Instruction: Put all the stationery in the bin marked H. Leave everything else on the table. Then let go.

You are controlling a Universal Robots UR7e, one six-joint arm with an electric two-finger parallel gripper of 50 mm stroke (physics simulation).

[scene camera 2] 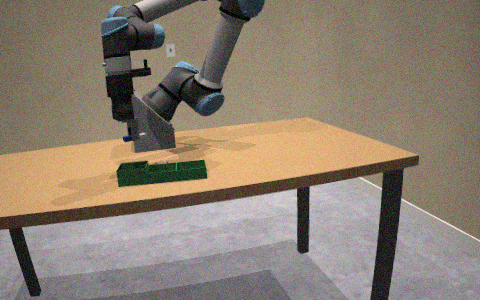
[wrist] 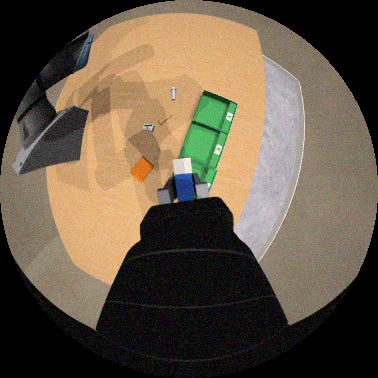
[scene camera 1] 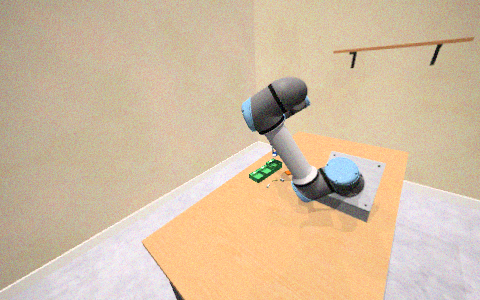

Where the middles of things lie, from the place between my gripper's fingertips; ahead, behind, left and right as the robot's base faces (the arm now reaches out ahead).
Now: the blue-and-white eraser (wrist: 181, 166) 10 mm above my hand. Round my hand: green three-bin tray (scene camera 2: 132, 173) (90 mm below, 70 mm to the left, 20 mm ahead).
